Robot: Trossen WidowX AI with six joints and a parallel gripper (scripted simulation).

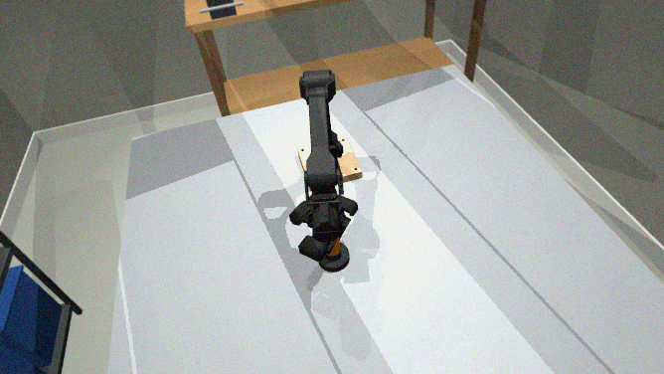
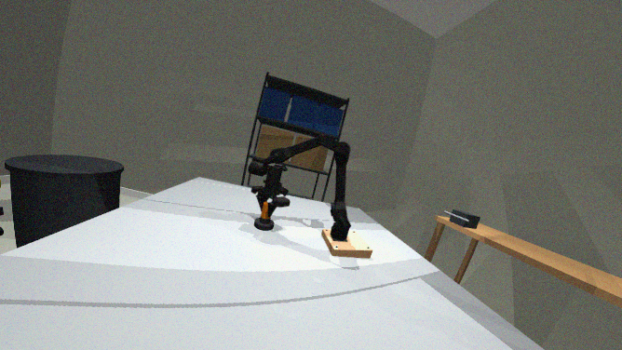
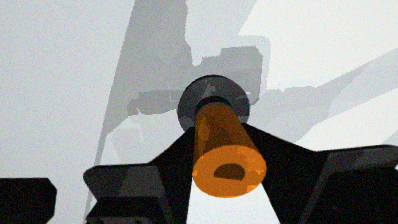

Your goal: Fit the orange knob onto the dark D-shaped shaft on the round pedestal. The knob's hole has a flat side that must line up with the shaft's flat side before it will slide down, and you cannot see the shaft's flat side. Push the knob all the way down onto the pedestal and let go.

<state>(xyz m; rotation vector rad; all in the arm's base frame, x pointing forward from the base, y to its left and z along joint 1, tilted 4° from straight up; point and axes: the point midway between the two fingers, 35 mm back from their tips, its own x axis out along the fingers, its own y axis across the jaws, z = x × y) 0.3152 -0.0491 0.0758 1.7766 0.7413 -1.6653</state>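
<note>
The orange knob lies 2 cm above my gripper tip. Round my gripper tip: dark round pedestal 2 cm below.
</note>
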